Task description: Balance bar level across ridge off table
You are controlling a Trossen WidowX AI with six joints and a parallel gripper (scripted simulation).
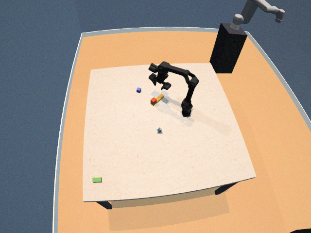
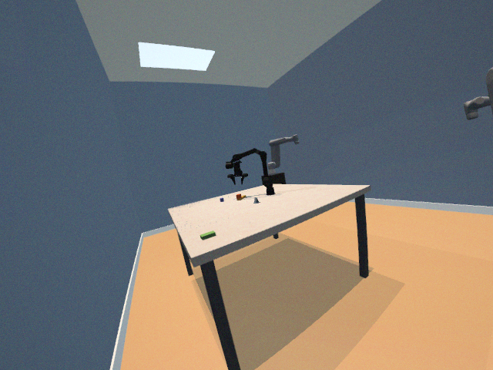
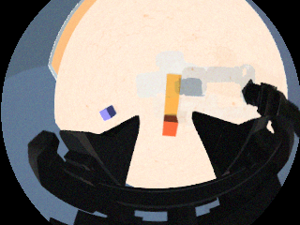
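My gripper tip is 11 cm above the bar, 4 cm to the right of it and 2 cm short of it. Also, from my gripper tip: flat green block: 69 cm to the left, 52 cm ahead, 12 cm below; then purple cube: 16 cm ahead, 12 cm below, 9 cm to the right.
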